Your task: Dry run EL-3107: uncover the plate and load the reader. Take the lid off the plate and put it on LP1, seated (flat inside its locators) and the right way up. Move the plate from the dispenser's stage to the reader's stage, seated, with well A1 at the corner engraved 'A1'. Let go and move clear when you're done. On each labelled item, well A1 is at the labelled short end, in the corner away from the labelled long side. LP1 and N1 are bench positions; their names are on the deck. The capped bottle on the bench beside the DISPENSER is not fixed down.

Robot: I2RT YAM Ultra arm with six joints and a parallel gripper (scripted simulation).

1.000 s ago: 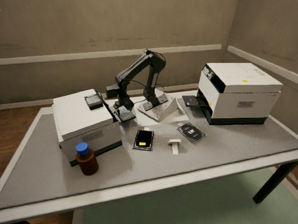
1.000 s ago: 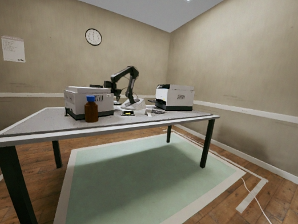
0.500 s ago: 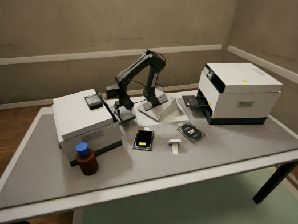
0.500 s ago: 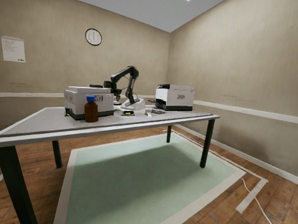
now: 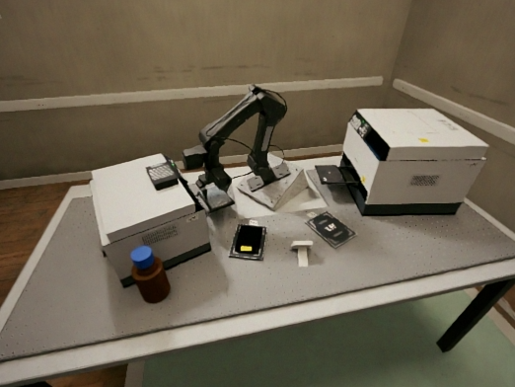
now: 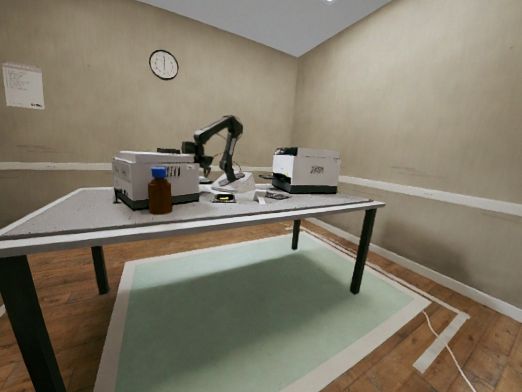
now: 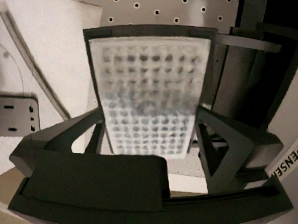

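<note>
Now: hand 21 cm short of the lid, 8 cm to the right of it and 8 cm above it. From my hand the other things lie so: clear well plate: right at my hand; brown capped bottle: 32 cm ahead, 25 cm to the right, 2 cm above; LP1 pad: 21 cm ahead, 9 cm below, 8 cm to the left.
</note>
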